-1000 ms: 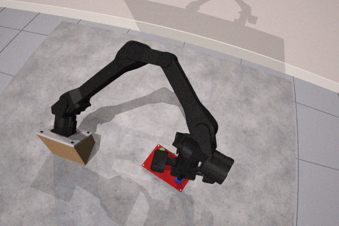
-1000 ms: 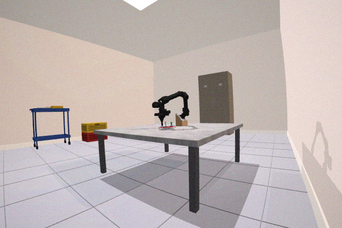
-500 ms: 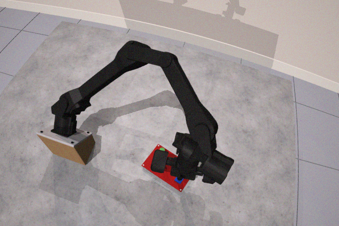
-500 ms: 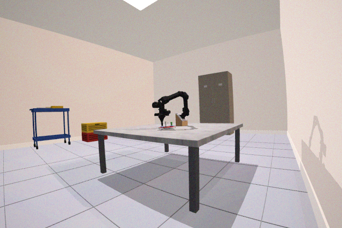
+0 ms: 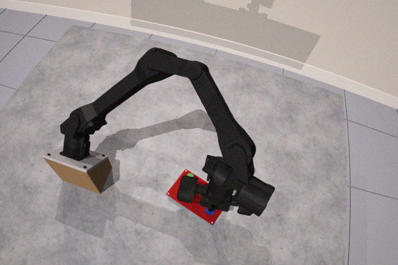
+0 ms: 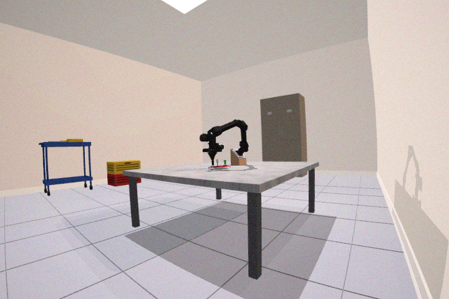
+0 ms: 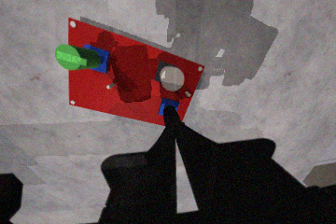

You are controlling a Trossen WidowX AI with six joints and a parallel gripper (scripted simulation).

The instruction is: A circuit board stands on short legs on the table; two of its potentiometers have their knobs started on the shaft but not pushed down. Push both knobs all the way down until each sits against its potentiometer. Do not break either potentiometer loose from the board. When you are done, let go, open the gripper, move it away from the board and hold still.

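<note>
Right now my gripper tip is 10 mm above the black knob. The rest, counted from my gripper tip: green knob (80 mm behind, 70 mm to the left, 10 mm below).
</note>
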